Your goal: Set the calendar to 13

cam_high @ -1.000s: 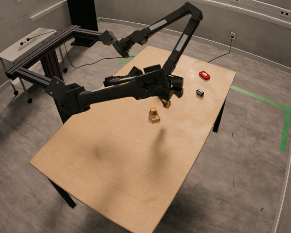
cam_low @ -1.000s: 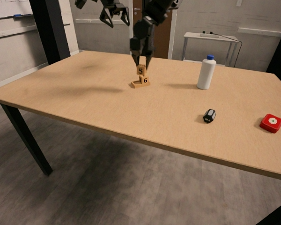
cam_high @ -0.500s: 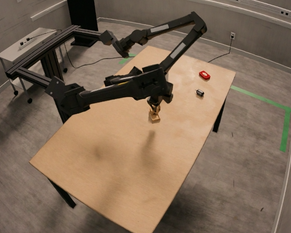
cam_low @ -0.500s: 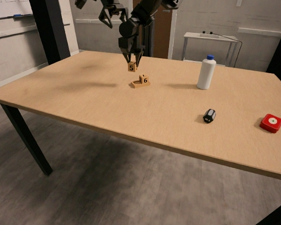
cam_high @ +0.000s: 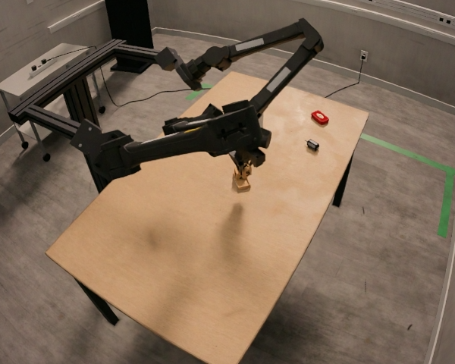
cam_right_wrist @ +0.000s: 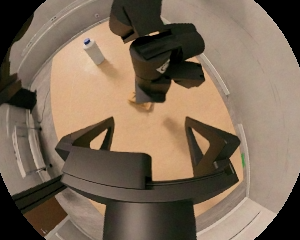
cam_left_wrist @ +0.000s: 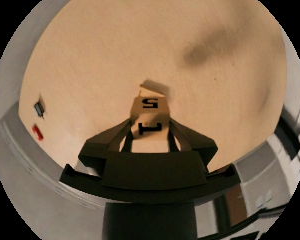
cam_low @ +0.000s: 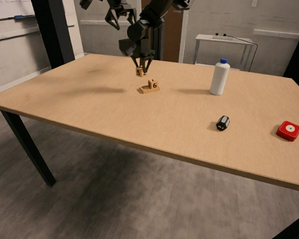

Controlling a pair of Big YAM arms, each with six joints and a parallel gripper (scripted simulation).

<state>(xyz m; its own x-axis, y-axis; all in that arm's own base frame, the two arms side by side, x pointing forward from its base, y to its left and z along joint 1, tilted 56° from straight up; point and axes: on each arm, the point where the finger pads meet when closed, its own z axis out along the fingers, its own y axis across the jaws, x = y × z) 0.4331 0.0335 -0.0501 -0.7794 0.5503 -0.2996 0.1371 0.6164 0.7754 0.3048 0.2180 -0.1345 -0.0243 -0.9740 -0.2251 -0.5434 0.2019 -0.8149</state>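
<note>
Now: left hand 1 cm above the wooden digit cube. Also, from my left hand: white bottle (36 cm to the left, 8 cm behind, 3 cm below); wooden cube (8 cm below, 4 cm to the left, 4 cm behind); wooden tray (10 cm below, 3 cm to the left, 2 cm behind).
</note>
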